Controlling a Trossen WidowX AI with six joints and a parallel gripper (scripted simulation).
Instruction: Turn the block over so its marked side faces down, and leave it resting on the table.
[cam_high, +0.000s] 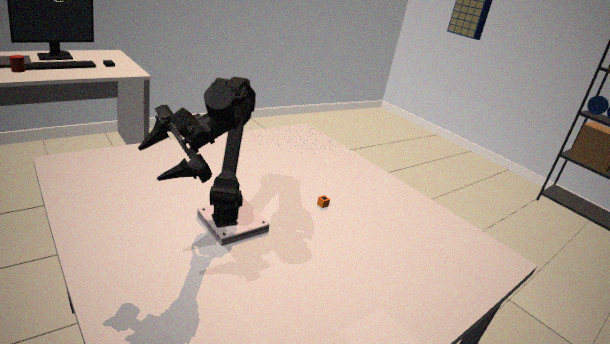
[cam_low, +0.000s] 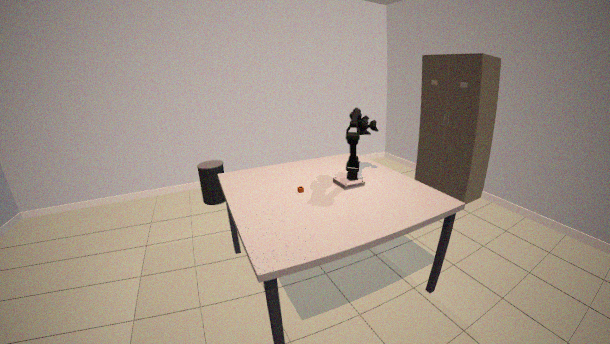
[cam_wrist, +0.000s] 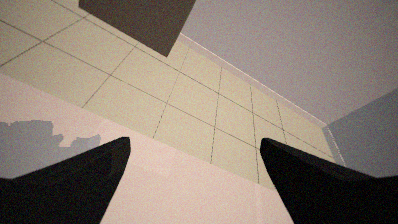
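Right now the orange block is 610 mm ahead of my gripper tip, 290 mm below it and 210 mm to the left of it.
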